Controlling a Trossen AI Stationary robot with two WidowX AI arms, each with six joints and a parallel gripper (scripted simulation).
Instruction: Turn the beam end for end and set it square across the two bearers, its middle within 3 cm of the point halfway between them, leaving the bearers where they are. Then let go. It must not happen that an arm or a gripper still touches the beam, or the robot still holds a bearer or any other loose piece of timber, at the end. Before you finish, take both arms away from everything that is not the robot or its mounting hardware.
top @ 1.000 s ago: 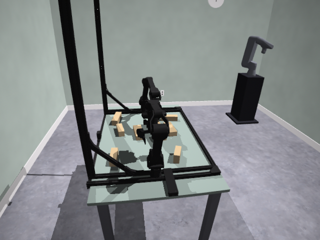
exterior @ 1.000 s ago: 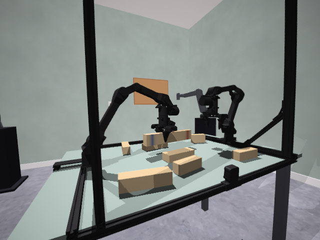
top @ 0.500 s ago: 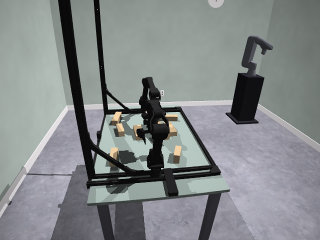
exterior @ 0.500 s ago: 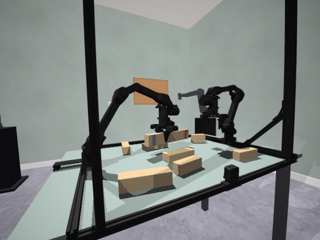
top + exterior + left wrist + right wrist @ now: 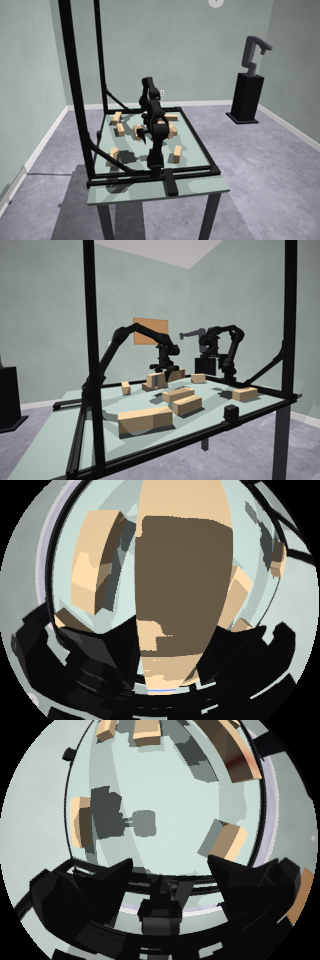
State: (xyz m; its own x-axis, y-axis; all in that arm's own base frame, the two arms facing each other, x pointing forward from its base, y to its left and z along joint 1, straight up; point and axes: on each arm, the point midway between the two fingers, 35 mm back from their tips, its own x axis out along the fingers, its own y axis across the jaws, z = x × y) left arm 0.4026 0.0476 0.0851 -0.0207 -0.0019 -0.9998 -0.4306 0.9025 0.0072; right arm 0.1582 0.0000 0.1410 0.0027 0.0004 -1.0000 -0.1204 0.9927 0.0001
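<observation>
Right now my left hand is 2 cm short of the beam, 4 cm to the left of it and 1 cm above it.
</observation>
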